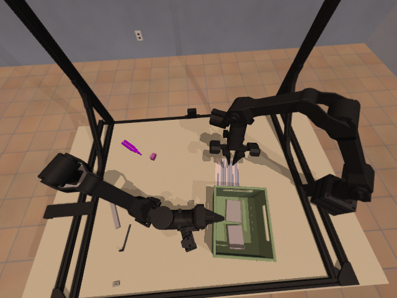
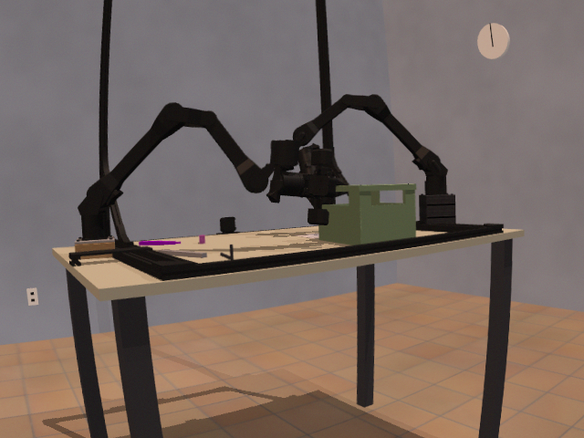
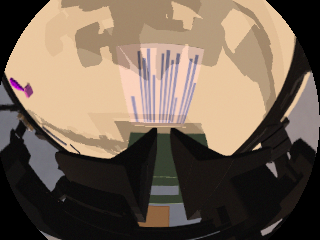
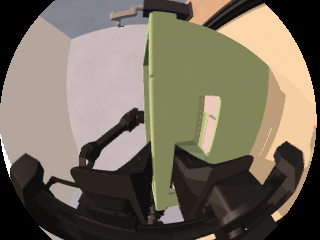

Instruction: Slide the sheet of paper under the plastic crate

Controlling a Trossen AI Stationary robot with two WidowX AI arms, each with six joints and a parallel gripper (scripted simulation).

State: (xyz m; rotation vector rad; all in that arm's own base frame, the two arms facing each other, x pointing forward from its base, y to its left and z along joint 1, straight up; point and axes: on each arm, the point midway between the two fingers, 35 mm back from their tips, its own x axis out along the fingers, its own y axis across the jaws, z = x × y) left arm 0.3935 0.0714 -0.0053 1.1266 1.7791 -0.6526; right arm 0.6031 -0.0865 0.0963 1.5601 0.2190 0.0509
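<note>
Now: left hand 10 cm above the sheet of paper, 3 cm short of it and 1 cm to the left of it. Also, from my left hand: grey bar 47 cm to the right, 22 cm ahead, 10 cm below; green plastic crate 23 cm ahead, 3 cm below, 2 cm to the left; small purple block 35 cm to the right, 9 cm below, 3 cm behind.
</note>
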